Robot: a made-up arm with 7 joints.
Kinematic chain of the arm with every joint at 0, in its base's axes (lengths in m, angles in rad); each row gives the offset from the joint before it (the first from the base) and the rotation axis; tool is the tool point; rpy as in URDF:
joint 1: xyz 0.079 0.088 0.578 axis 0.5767 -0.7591 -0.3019
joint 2: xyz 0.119 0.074 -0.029 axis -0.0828 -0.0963 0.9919
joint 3: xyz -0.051 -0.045 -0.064 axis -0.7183 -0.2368 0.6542
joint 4: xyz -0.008 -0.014 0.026 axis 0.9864 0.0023 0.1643
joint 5: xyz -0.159 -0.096 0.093 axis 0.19 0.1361 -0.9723
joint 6: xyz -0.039 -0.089 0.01 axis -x
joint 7: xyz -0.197 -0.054 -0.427 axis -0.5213 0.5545 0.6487
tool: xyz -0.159 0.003 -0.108 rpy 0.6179 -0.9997 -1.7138
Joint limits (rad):
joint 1: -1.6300..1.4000
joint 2: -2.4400..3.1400
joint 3: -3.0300..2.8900
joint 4: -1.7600..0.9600
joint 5: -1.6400..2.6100
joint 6: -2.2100..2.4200
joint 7: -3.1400..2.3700
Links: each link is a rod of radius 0.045 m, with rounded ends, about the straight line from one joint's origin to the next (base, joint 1, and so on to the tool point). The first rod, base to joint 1, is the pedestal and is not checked.
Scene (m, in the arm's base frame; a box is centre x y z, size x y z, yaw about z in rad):
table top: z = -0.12
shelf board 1: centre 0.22 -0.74 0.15 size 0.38 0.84 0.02 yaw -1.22
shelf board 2: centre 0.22 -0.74 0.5 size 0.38 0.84 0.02 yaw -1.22
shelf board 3: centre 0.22 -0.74 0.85 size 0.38 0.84 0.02 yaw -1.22
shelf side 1: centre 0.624 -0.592 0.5 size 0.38 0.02 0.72 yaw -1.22
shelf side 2: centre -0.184 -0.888 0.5 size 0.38 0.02 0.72 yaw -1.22
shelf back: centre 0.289 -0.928 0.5 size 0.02 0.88 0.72 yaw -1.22
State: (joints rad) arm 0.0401 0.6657 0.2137 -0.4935 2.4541 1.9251 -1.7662
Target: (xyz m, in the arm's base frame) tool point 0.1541 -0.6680 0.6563
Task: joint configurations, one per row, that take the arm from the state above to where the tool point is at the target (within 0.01 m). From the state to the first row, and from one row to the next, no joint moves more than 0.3 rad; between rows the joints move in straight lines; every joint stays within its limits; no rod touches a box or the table.
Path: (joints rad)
1: -0.0578 0.8831 0.3485 -0.4165 2.2087 1.9440 -1.7079
2: -0.1556 1.1006 0.4834 -0.3395 1.9634 1.9629 -1.6497
3: -0.2535 1.3180 0.6182 -0.2625 1.7180 1.9819 -1.5914

